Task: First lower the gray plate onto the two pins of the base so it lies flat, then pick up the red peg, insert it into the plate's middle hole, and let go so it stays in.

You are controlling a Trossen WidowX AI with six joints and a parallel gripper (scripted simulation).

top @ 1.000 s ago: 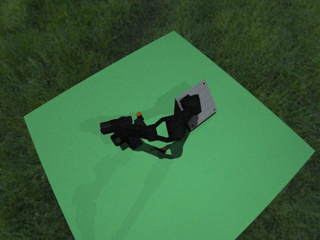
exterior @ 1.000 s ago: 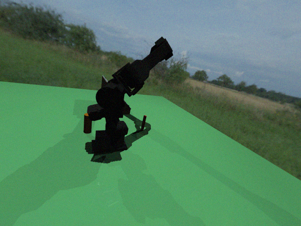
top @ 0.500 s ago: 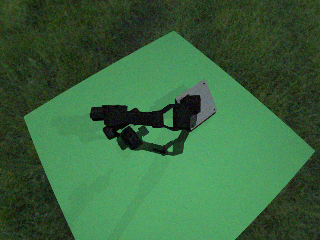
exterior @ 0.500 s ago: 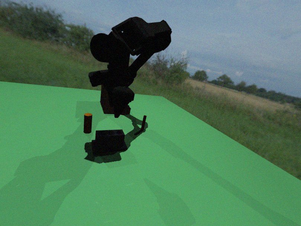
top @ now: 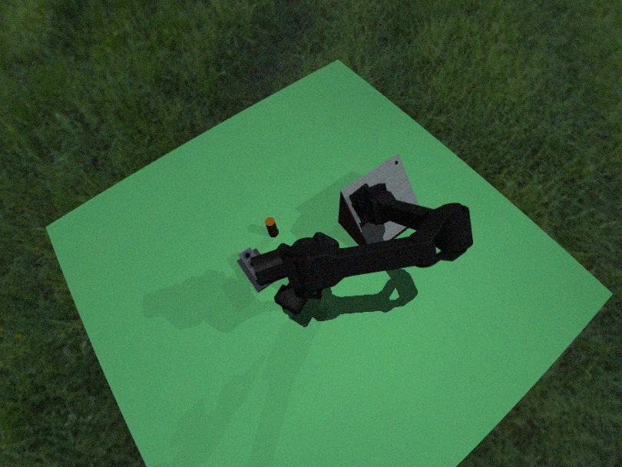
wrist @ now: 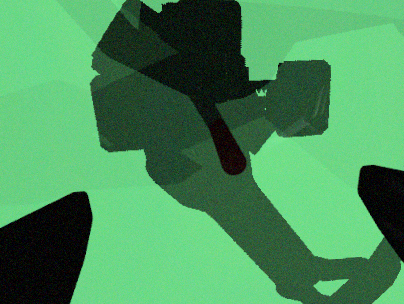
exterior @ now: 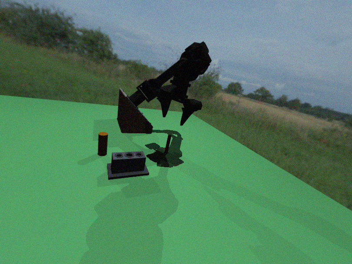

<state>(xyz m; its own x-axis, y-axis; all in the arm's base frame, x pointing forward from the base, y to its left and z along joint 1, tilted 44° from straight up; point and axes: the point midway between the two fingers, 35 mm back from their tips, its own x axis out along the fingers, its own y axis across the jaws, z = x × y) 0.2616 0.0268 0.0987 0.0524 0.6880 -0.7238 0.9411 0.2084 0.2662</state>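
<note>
The red peg lies 2 cm behind my gripper tip, 1 cm to the left of it and 11 cm below it. From my gripper tip the other things lie so: orange-topped cylinder (4 cm behind, 23 cm to the right, 11 cm below); gray plate (7 cm ahead, 17 cm to the right, 10 cm below); base (7 cm ahead, 17 cm to the right, 14 cm below).
</note>
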